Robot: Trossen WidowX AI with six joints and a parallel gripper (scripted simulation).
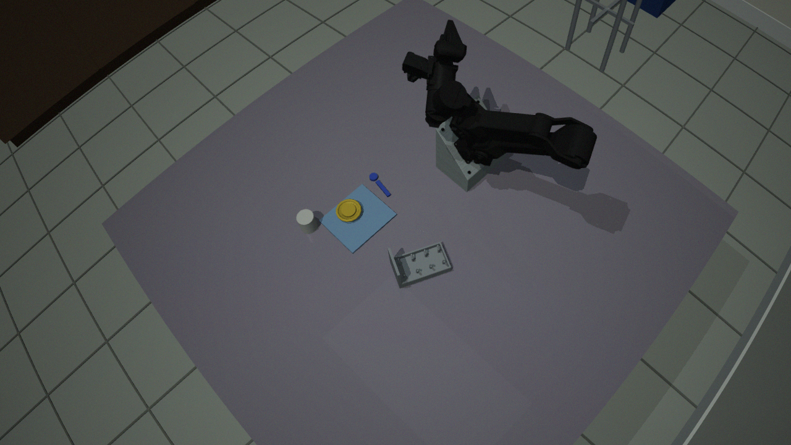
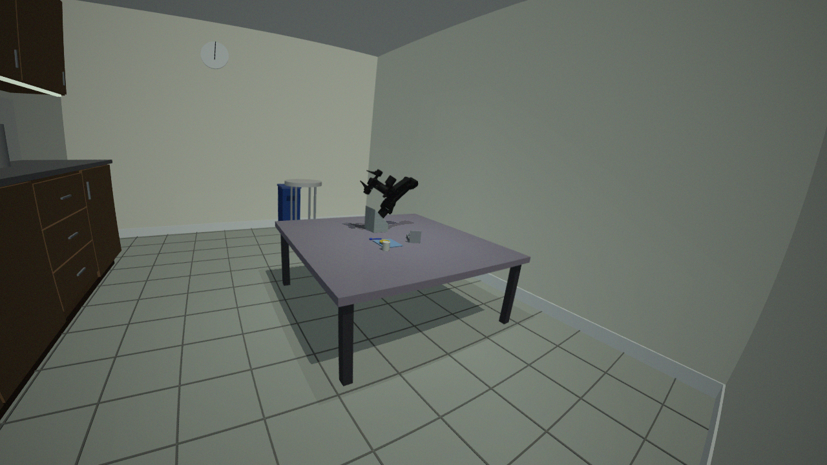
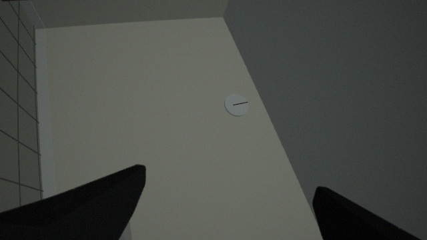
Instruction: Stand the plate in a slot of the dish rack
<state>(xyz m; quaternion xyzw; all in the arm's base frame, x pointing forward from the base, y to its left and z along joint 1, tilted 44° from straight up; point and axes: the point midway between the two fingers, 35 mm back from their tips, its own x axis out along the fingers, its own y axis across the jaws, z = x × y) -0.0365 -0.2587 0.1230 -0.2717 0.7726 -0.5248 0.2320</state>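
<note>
My gripper tip is now 35 cm short of the yellow plate, 1 cm to the left of it and 37 cm above it. Also, from my gripper tip: light blue mat 35 cm ahead, 2 cm to the left, 38 cm below; blue spoon 24 cm ahead, 2 cm to the right, 38 cm below; grey dish rack 34 cm ahead, 22 cm to the left, 36 cm below.
</note>
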